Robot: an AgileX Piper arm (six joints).
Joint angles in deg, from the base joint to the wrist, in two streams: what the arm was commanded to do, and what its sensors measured. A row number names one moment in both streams.
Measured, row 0:
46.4, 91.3, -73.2, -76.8, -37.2, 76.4
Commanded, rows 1 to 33:
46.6, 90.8, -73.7, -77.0, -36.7, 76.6
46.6, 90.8, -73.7, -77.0, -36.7, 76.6
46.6, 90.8, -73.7, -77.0, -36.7, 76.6
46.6, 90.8, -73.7, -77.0, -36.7, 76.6
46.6, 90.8, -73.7, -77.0, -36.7, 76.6
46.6, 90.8, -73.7, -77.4, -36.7, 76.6
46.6, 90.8, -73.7, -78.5, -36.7, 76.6
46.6, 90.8, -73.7, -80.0, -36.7, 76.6
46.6, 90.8, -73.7, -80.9, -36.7, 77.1
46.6, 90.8, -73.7, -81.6, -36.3, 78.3
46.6, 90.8, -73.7, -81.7, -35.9, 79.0
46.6, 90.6, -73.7, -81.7, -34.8, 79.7
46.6, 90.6, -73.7, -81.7, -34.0, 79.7
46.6, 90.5, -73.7, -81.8, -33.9, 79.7
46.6, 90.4, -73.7, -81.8, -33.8, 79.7
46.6, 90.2, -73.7, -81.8, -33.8, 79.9
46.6, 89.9, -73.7, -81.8, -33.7, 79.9
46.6, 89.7, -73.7, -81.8, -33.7, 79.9
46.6, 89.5, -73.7, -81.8, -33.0, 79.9
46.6, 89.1, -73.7, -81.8, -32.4, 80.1
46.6, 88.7, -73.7, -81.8, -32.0, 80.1
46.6, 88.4, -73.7, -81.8, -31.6, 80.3
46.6, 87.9, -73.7, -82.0, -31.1, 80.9
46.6, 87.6, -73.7, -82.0, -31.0, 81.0
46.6, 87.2, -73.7, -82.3, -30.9, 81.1
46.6, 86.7, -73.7, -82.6, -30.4, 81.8
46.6, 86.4, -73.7, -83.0, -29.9, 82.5
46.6, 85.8, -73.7, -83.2, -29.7, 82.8
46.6, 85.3, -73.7, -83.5, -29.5, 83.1
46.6, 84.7, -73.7, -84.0, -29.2, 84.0
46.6, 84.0, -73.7, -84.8, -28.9, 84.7
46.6, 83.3, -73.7, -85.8, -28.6, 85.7
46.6, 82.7, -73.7, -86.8, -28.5, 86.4
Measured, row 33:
46.6, 85.4, -73.2, -84.0, -29.8, 83.4
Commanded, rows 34 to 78:
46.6, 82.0, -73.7, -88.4, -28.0, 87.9
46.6, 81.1, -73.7, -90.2, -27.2, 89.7
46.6, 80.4, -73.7, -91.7, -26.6, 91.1
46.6, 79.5, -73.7, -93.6, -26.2, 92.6
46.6, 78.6, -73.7, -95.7, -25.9, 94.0
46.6, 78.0, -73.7, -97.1, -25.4, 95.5
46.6, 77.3, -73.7, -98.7, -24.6, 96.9
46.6, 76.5, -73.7, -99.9, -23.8, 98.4
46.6, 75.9, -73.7, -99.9, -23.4, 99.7
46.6, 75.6, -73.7, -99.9, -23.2, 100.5
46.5, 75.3, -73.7, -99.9, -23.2, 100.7
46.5, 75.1, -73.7, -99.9, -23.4, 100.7
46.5, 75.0, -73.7, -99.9, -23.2, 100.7
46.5, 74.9, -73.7, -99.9, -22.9, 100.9
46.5, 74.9, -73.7, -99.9, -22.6, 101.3
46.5, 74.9, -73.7, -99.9, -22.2, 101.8
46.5, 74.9, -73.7, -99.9, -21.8, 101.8
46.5, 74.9, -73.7, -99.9, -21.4, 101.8
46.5, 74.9, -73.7, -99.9, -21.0, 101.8
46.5, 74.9, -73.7, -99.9, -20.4, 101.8
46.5, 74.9, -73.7, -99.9, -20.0, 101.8
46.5, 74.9, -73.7, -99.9, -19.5, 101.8
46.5, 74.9, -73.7, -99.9, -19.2, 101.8
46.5, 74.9, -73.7, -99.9, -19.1, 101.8
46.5, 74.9, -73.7, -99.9, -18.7, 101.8
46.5, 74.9, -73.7, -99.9, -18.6, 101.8
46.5, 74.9, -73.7, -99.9, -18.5, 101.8
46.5, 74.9, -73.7, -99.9, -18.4, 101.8
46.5, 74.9, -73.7, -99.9, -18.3, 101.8
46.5, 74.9, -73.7, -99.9, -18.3, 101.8
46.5, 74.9, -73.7, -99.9, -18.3, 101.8
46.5, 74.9, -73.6, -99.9, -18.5, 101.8
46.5, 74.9, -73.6, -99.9, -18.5, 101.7
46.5, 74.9, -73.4, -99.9, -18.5, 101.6
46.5, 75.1, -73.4, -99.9, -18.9, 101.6
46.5, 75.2, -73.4, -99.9, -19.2, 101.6
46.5, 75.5, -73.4, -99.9, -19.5, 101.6
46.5, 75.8, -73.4, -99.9, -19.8, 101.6
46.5, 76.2, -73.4, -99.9, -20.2, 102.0
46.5, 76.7, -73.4, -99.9, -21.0, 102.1
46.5, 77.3, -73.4, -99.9, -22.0, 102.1
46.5, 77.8, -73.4, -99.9, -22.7, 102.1
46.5, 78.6, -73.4, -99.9, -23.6, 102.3
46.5, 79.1, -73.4, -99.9, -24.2, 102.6
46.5, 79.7, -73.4, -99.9, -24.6, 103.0
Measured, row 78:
46.6, 77.4, -73.3, -99.9, -22.0, 101.8
